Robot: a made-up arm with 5 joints.
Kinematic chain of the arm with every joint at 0, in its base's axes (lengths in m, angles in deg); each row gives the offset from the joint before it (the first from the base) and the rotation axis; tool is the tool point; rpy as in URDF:
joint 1: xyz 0 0 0.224 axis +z
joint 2: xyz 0 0 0 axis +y
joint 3: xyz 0.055 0 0.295 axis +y
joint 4: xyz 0.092 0 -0.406 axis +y
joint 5: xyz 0.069 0 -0.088 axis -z
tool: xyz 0 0 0 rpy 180 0 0
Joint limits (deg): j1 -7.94..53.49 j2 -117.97..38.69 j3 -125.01..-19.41 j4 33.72..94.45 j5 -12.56..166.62
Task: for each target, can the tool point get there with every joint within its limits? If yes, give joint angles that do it. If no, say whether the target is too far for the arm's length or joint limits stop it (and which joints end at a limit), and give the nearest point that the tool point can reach.
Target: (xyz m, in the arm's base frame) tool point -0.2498 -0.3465 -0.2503
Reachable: no: joint limits stop it (at a limit: joint 1, joint 2, joint 3) | nearest point 0.0866 -0.0121 -0.0563 | short by 0.512 m
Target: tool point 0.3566 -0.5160 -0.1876
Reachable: no: joint limits stop it (at a limit: joint 1, joint 2, joint 4) | nearest point 0.3863 -0.0539 -0.0816 | short by 0.475 m
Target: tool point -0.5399 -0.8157 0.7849
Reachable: no: too far | nearest point -0.4102 -0.5541 0.6199 | short by 0.335 m
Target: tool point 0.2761 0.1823 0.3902
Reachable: yes | joints 33.44 -40.78 -36.10 79.08 73.06
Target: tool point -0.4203 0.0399 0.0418
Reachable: no: joint limits stop it (at a limit: joint 2, joint 3, joint 4) | nearest point -0.6996 0.0664 0.3478 | short by 0.415 m
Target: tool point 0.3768 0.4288 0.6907
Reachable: yes | joints 48.69 4.24 -104.46 41.12 52.40
